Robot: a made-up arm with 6 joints. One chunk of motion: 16 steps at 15 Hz.
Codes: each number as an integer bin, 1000 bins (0 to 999) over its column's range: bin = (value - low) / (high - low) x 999, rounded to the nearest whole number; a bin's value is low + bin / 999 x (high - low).
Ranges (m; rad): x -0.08..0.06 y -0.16..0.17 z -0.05..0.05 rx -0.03..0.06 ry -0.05..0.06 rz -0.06..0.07
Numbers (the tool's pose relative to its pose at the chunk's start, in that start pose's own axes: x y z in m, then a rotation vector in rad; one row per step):
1: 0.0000 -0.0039 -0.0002 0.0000 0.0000 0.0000
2: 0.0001 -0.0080 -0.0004 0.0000 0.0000 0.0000
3: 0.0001 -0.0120 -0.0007 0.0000 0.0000 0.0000
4: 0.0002 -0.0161 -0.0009 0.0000 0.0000 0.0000
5: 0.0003 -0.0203 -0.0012 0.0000 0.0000 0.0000
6: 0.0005 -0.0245 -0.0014 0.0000 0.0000 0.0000
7: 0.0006 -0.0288 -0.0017 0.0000 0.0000 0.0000
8: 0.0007 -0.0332 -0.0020 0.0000 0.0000 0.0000
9: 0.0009 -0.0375 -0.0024 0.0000 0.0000 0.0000
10: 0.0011 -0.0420 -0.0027 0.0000 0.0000 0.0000
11: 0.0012 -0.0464 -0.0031 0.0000 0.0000 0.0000
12: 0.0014 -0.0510 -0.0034 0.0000 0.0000 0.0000
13: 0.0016 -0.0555 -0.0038 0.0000 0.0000 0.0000
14: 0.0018 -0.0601 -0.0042 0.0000 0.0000 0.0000
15: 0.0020 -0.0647 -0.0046 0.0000 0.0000 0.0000
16: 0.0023 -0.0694 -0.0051 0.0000 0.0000 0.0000
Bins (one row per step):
1: 571 473 498 333 454 461
2: 572 460 496 333 454 461
3: 572 448 493 333 454 461
4: 572 436 491 333 454 461
5: 573 423 488 333 454 461
6: 574 410 486 333 454 461
7: 575 397 483 333 454 461
8: 576 384 480 333 454 461
9: 577 371 476 333 454 461
10: 579 357 473 333 454 461
11: 579 344 469 333 454 461
12: 581 330 466 333 454 461
13: 582 316 462 333 454 461
14: 584 302 458 333 454 461
15: 585 288 454 333 454 461
16: 587 274 449 333 454 461

